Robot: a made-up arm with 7 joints.
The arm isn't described. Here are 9 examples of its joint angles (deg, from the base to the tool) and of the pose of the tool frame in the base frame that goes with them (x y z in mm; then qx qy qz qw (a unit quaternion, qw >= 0)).
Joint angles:
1: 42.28 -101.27 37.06 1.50 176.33 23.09 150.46
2: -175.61 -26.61 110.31 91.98 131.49 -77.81 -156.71
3: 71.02 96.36 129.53 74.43 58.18 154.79 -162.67
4: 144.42 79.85 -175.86 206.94 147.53 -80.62 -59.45
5: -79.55 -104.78 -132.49 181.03 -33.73 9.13 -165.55
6: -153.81 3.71 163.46 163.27 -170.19 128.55 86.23
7: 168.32 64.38 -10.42 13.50 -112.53 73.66 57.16
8: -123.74 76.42 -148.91 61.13 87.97 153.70 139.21
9: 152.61 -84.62 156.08 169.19 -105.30 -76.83 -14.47
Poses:
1: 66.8 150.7 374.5 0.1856 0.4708 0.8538 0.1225
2: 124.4 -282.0 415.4 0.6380 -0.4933 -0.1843 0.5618
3: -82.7 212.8 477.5 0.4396 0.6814 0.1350 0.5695
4: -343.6 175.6 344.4 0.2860 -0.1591 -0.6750 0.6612
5: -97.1 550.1 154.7 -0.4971 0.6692 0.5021 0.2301
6: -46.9 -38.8 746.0 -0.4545 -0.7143 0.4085 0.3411
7: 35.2 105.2 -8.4 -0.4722 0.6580 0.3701 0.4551
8: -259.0 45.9 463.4 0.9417 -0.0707 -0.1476 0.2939
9: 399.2 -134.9 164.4 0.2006 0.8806 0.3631 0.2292
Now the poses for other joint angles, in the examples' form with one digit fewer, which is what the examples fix.
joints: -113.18 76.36 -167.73 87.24 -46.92 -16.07 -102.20
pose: -231 -133 701 -0.209 -0.020 0.759 0.617
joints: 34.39 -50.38 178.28 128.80 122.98 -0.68 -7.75
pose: -499 -249 266 -0.506 -0.589 0.603 0.183
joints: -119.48 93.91 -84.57 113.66 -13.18 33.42 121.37
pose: -548 -165 183 -0.314 -0.617 -0.142 0.708
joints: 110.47 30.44 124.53 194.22 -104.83 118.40 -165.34
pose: -126 325 566 0.734 -0.613 -0.281 0.080
